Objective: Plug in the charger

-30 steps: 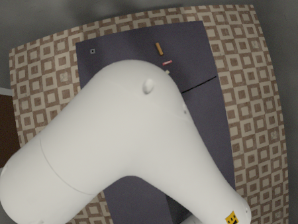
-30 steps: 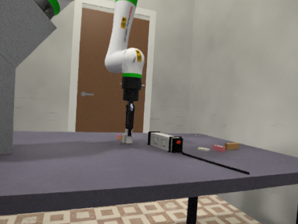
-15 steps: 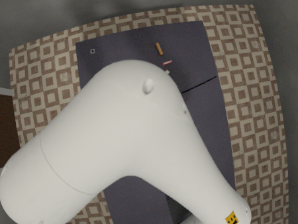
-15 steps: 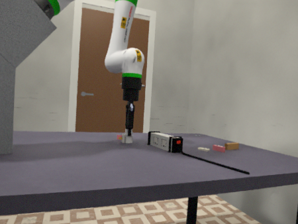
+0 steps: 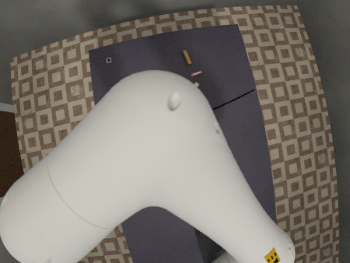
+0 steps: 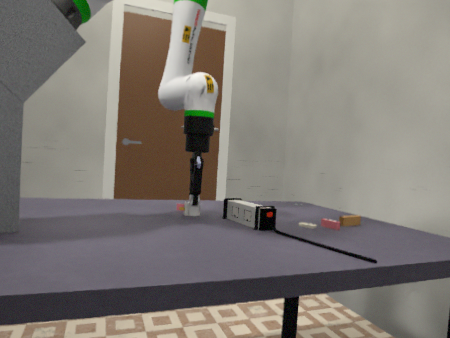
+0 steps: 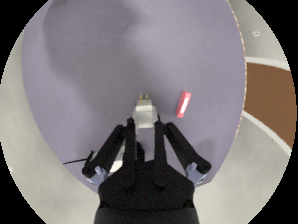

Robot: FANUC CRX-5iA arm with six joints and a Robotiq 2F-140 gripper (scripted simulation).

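Now: hand 10 mm past the charger and 10 mm above it. Round my hand: power strip (150 mm ahead, 120 mm to the right, 10 mm below); red switch (220 mm to the right, 160 mm ahead, 10 mm above).
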